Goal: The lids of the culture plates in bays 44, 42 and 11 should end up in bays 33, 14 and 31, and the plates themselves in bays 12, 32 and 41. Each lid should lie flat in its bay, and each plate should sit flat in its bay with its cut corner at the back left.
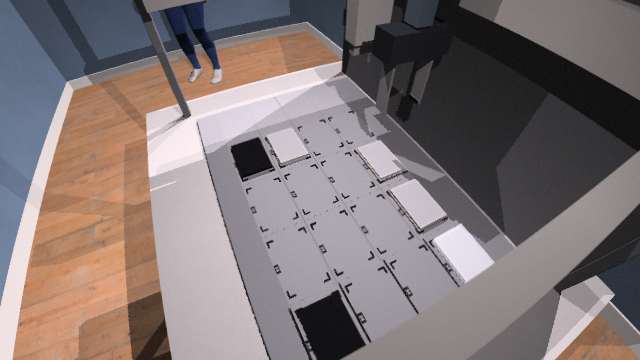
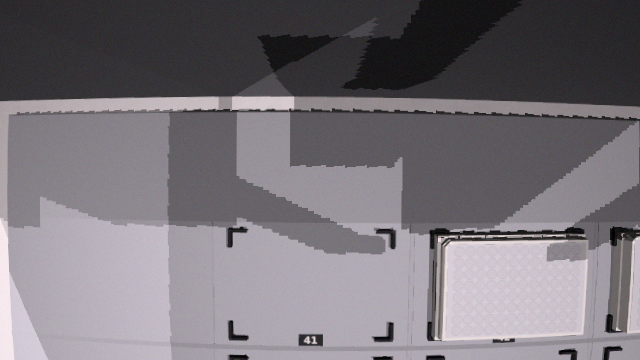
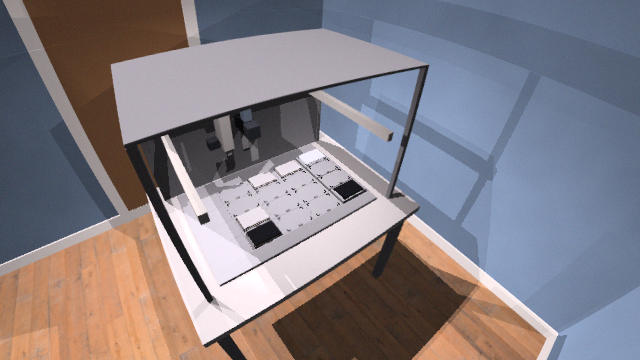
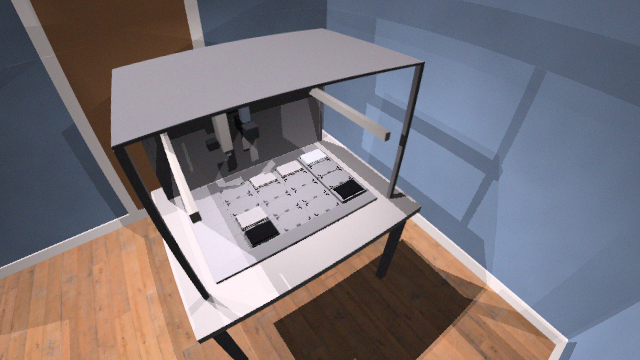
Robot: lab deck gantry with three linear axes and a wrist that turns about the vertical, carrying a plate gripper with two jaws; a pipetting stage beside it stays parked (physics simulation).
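Where they show: gripper, fingertip midpoint: [image 1: 397,105] [image 3: 250,154] [image 4: 251,154]; robot's base at its link origin: [image 1: 232,149] [image 3: 256,247] [image 4: 253,246].
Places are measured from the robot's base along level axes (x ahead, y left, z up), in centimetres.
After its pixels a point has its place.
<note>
My gripper [image 1: 400,102] @(x 20.0, y 40.6, z 15.8 cm) [image 3: 250,151] @(x 20.0, y 40.6, z 15.8 cm) hangs high at the back, its jaws apart and empty. A white plate [image 1: 381,159] @(x 23.5, y 36.2, z 1.4 cm) [image 2: 515,290] @(x 22.6, y 36.4, z 1.4 cm) [image 3: 262,180] @(x 22.3, y 34.8, z 1.5 cm) [image 4: 264,180] @(x 22.9, y 34.5, z 1.4 cm) sits in bay 42, round wells showing and its cut corner at the back left. A bright white plate [image 1: 462,251] @(x 54.6, y 36.0, z 3.1 cm) [image 3: 312,156] @(x 55.3, y 35.6, z 3.1 cm) [image 4: 313,156] @(x 55.1, y 35.7, z 3.1 cm) is in bay 44. A black-topped plate [image 1: 251,156] @(x 6.9, y 4.3, z 1.7 cm) [image 3: 264,234] @(x 6.0, y 3.0, z 1.7 cm) [image 4: 262,232] @(x 6.5, y 3.6, z 1.7 cm) sits in bay 11. A flat black piece [image 1: 331,325] @(x 54.3, y 4.6, z 2.2 cm) [image 3: 348,190] @(x 54.4, y 3.0, z 2.2 cm) [image 4: 348,189] @(x 55.0, y 3.6, z 2.2 cm) lies in bay 14. Bay 41 [image 2: 310,285] @(x 6.3, y 36.4, z 0.0 cm) shows its corner brackets. I cannot tell which plates are lidded.
Other white plates stand in bay 43 [image 1: 419,205] @(x 40.2, y 36.0, z 1.4 cm) [image 3: 288,168] @(x 39.0, y 35.7, z 1.4 cm) [image 4: 291,168] @(x 40.0, y 35.1, z 1.4 cm) and bay 21 [image 1: 287,145] @(x 7.1, y 15.0, z 1.4 cm) [image 3: 252,217] @(x 6.2, y 14.8, z 1.5 cm) [image 4: 252,217] @(x 6.5, y 14.2, z 1.4 cm). The beige pipetting stage [image 3: 225,134] [image 4: 223,132] hangs beside the gripper, high at the back.
</note>
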